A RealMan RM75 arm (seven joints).
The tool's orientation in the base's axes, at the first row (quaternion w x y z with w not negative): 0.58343, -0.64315, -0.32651, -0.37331
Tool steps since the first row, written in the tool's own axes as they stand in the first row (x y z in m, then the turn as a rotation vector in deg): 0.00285, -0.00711, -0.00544, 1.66, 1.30, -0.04; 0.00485, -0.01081, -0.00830, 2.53, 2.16, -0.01; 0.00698, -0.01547, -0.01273, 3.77, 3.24, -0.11; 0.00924, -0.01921, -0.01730, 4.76, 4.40, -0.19
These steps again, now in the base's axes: -0.00517, -0.00470, 0.00628, 1.95, -0.20, 0.77; -0.00761, -0.00718, 0.00999, 3.13, -0.28, 1.08; -0.01095, -0.01113, 0.01437, 4.68, -0.51, 1.61; -0.01346, -0.01531, 0.01839, 6.16, -0.73, 1.88
